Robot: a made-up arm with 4 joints.
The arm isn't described. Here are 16 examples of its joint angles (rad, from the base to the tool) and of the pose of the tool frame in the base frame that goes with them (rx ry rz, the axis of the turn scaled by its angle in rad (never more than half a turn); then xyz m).
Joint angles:
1: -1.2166 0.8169 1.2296 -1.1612
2: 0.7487 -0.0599 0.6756 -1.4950
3: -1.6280 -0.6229 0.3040 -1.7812
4: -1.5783 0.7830 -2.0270 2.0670
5: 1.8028 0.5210 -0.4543 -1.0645
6: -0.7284 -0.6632 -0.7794 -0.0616
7: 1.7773 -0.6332 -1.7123 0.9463
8: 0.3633 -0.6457 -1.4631 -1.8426
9: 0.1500 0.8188 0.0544 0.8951
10: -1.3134 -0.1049 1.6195 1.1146
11: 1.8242 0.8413 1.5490 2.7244
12: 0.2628 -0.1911 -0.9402 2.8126
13: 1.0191 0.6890 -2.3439 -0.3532
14: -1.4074 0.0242 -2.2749 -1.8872
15: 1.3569 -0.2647 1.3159 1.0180
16: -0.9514 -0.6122 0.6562 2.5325
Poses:
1: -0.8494 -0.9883 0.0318 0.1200 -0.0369 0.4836
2: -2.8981 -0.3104 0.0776 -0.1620 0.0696 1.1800
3: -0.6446 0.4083 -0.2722 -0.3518 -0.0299 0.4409
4: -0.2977 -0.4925 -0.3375 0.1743 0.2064 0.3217
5: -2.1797 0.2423 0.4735 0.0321 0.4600 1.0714
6: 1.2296 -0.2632 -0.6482 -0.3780 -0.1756 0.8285
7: 0.6110 -0.1243 0.6041 -0.4428 0.5120 1.0675
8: -0.8630 -0.5316 -0.8476 -0.3338 -0.0099 1.0201
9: 0.7648 0.7759 0.6128 0.1250 -0.0803 1.0771
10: 0.7746 0.3435 -0.1033 -0.1686 -0.0243 0.5887
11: -0.5615 0.8430 -0.6161 0.0892 0.4871 0.9183
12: -2.8177 -0.3515 -0.5744 -0.2241 -0.2366 1.1046
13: 1.1059 0.5920 -0.1740 0.1217 0.0890 1.1901
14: 1.8135 0.1421 -0.3879 -0.1222 -0.0232 0.4227
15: -1.6704 -0.1348 -0.4578 -0.2019 0.3642 0.9811
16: 2.7054 -0.0693 -0.4142 -0.3313 -0.2362 0.7895
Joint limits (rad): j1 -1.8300..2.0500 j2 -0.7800..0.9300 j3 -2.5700..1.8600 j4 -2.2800..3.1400
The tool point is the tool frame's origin. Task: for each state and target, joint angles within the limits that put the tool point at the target. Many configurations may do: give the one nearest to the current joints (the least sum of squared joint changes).
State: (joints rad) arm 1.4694 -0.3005 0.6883 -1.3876
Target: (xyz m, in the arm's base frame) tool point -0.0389 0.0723 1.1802
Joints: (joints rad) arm 0.8228 0.2804 0.6619 -1.4537
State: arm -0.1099 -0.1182 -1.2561 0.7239
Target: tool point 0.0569 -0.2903 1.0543
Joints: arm 0.1214 0.4436 -1.2473 1.0127
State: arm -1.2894 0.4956 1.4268 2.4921
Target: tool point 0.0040 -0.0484 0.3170
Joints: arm -1.8003 0.3587 0.7515 2.7256
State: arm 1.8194 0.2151 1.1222 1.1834
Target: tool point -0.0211 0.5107 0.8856
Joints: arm 1.9712 0.5556 1.1085 1.2166
